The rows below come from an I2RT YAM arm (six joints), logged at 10 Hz.
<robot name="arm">
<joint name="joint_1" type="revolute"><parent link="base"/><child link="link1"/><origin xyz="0 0 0.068" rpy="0 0 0"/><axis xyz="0 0 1"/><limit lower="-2.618" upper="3.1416"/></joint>
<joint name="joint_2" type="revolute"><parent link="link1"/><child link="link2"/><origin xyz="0.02 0.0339 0.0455" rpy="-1.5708 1.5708 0"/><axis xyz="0 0 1"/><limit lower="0" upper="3.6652"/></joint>
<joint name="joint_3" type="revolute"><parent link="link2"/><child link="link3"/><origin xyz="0 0.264 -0.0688" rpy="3.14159 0 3.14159"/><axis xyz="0 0 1"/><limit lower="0" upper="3.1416"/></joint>
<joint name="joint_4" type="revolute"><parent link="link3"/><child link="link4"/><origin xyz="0.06 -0.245 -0.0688" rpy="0 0 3.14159"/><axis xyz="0 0 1"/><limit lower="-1.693" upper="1.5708"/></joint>
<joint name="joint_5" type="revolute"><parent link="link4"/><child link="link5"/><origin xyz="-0.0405 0.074 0.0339" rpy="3.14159 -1.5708 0"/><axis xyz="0 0 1"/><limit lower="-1.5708" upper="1.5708"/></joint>
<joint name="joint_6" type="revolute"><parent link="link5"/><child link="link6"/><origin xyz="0 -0.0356 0.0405" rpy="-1.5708 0 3.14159"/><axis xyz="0 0 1"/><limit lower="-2.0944" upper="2.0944"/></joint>
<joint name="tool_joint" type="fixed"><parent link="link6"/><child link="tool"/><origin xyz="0 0 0" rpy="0 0 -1.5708"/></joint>
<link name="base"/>
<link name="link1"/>
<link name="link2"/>
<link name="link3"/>
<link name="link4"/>
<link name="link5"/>
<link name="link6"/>
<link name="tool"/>
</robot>
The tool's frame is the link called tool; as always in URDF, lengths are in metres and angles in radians.
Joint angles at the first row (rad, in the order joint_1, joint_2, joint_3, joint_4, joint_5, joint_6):
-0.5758 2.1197 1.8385 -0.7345 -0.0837 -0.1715
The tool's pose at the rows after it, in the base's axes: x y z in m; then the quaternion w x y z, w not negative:
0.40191 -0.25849 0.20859 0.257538 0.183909 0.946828 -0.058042
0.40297 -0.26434 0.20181 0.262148 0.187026 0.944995 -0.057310
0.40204 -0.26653 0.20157 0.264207 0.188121 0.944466 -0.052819
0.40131 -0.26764 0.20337 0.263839 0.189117 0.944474 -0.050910
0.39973 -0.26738 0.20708 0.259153 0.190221 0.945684 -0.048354
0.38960 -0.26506 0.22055 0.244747 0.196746 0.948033 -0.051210
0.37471 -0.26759 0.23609 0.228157 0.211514 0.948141 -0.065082
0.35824 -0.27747 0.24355 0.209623 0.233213 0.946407 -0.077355
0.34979 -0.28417 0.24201 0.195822 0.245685 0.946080 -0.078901
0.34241 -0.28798 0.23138 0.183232 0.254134 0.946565 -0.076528
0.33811 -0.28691 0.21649 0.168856 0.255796 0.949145 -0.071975
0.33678 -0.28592 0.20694 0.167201 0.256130 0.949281 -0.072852
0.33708 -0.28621 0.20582 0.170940 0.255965 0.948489 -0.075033
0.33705 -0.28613 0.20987 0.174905 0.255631 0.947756 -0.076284
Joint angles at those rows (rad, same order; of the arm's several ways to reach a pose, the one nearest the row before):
-0.5778 2.1834 1.8385 -0.6975 -0.0834 -0.1715
-0.5873 2.2013 1.8385 -0.6716 -0.0910 -0.1715
-0.5930 2.2032 1.8404 -0.6712 -0.1028 -0.1715
-0.5961 2.2032 1.8481 -0.6811 -0.1070 -0.1715
-0.5976 2.1994 1.8591 -0.7071 -0.1085 -0.1715
-0.6044 2.1624 1.8592 -0.7700 -0.0933 -0.1715
-0.6247 2.1212 1.8610 -0.8349 -0.0586 -0.1715
-0.6613 2.0998 1.8629 -0.8841 -0.0288 -0.1715
-0.6838 2.0998 1.8614 -0.9073 -0.0193 -0.1715
-0.7006 2.0975 1.8202 -0.8940 -0.0166 -0.1726
-0.7048 2.0976 1.7661 -0.8704 -0.0139 -0.1757
-0.7048 2.0960 1.7260 -0.8341 -0.0109 -0.1757
-0.7048 2.0949 1.7184 -0.8189 -0.0101 -0.1757
-0.7048 2.0891 1.7244 -0.8223 -0.0113 -0.1757

